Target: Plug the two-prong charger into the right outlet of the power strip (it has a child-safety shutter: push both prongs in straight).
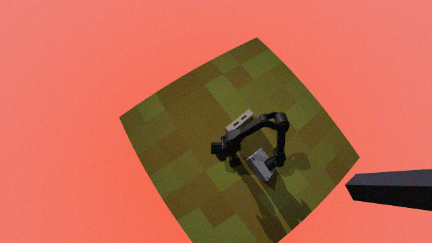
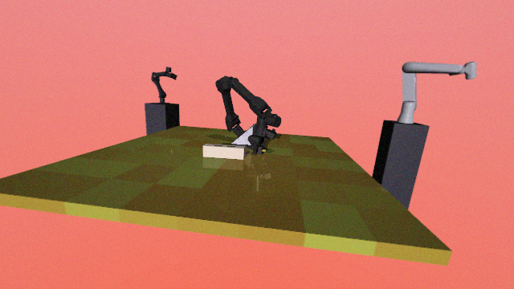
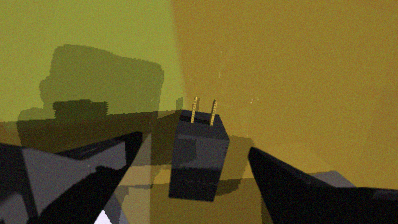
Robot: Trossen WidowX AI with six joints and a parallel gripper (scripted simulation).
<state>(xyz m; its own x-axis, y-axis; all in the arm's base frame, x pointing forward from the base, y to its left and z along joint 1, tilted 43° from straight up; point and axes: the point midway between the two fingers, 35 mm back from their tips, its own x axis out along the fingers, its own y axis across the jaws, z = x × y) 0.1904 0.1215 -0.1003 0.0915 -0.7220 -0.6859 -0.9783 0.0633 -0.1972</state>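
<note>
The dark two-prong charger is 20 mm to the left of my gripper tip and 10 mm above it.
</note>
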